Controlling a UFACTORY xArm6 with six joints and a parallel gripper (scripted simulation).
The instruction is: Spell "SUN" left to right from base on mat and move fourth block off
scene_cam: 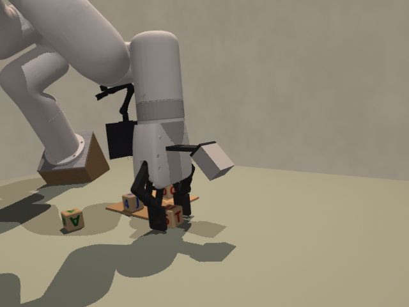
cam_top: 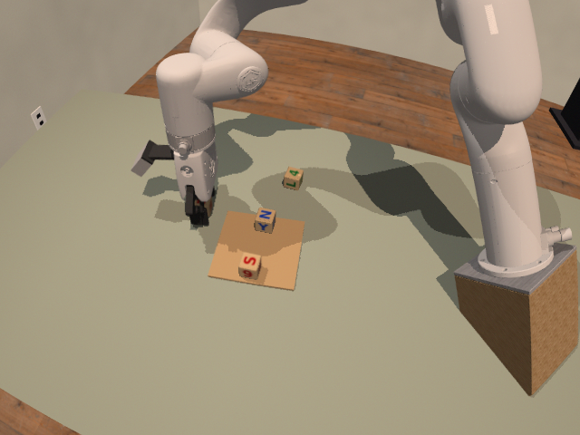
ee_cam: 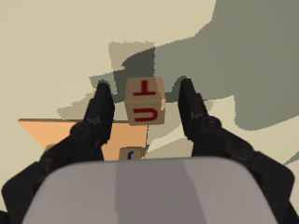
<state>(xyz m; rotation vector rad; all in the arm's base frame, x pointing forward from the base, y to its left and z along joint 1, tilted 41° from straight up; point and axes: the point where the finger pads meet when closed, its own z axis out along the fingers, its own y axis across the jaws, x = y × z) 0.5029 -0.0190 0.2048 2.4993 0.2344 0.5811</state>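
The U block is 10 mm below my hand. Round my hand: tan mat 110 mm behind, 70 mm to the left, 20 mm below; N block 120 mm behind, 20 mm to the left; S block 120 mm to the left, 100 mm behind.
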